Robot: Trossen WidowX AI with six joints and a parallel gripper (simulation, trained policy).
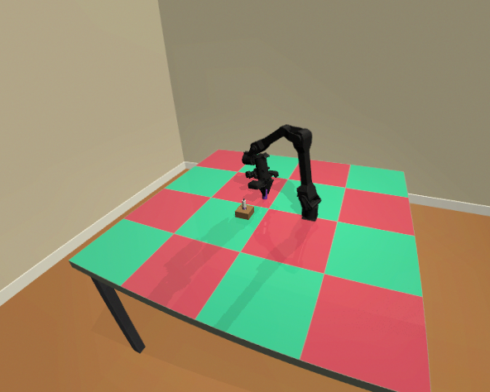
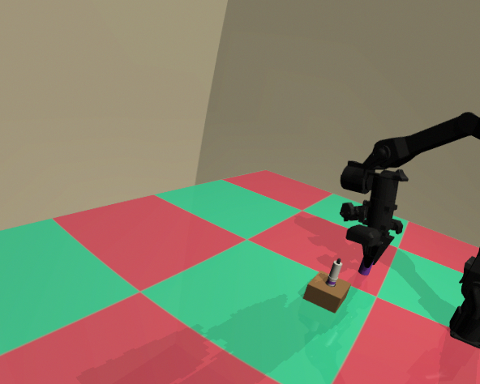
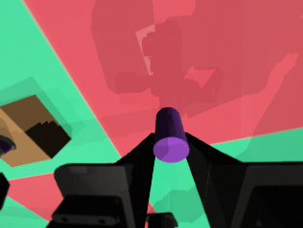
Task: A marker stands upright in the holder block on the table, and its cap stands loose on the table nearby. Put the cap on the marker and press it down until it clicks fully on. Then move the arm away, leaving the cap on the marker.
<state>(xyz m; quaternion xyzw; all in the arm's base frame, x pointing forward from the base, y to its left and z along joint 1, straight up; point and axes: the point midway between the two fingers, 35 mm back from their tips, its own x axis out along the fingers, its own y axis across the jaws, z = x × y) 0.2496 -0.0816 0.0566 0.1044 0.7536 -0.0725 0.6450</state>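
Now: gripper tip 160 mm to the right of the brown holder block, 40 mm short of it and 10 mm above it. The rest, counted from my gripper tip: purple cap 10 mm ahead.
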